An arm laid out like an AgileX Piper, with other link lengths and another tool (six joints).
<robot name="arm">
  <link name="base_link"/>
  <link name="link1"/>
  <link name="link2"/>
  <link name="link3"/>
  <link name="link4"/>
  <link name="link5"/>
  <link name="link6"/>
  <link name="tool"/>
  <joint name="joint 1" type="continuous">
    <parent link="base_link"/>
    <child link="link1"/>
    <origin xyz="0 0 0.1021" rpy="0 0 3.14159"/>
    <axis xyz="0 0 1"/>
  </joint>
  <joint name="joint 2" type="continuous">
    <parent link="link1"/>
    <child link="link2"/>
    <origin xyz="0 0 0" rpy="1.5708 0 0"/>
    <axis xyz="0 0 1"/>
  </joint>
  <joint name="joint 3" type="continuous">
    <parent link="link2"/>
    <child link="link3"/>
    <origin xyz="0.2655 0.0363 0"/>
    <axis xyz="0 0 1"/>
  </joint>
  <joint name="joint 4" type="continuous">
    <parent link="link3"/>
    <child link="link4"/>
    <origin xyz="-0.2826 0.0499 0" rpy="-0.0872 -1.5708 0"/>
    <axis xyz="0 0 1"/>
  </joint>
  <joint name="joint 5" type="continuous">
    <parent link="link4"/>
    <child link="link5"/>
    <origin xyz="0 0 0" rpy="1.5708 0 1.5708"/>
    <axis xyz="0 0 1"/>
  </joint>
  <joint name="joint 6" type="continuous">
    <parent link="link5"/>
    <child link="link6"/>
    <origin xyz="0 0.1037 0" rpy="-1.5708 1.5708 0"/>
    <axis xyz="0 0 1"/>
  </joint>
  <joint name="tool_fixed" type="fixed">
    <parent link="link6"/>
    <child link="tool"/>
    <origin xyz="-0.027 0 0.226" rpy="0.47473 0 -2.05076"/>
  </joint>
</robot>
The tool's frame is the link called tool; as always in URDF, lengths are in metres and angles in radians. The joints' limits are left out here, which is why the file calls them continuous.
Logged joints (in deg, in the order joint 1, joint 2, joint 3, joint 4, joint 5, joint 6), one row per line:
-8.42 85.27 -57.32 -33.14 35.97 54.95
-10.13 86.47 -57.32 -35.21 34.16 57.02
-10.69 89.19 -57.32 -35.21 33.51 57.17
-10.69 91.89 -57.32 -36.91 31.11 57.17
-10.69 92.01 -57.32 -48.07 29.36 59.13
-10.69 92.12 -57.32 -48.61 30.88 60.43
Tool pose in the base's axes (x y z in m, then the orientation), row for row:
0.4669 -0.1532 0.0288 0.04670 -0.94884 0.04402 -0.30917
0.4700 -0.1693 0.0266 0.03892 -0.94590 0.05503 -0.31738
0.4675 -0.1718 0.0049 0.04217 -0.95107 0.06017 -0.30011
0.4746 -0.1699 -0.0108 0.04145 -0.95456 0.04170 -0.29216
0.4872 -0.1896 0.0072 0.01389 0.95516 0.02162 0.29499
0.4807 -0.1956 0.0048 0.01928 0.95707 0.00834 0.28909
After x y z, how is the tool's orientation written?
As a quaternion, w x y z.
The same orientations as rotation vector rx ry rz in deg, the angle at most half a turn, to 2 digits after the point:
-165.89 7.70 -54.05
-166.17 9.67 -55.75
-166.74 10.55 -52.62
-167.43 7.31 -51.24
170.42 3.86 52.63
170.19 1.48 51.41

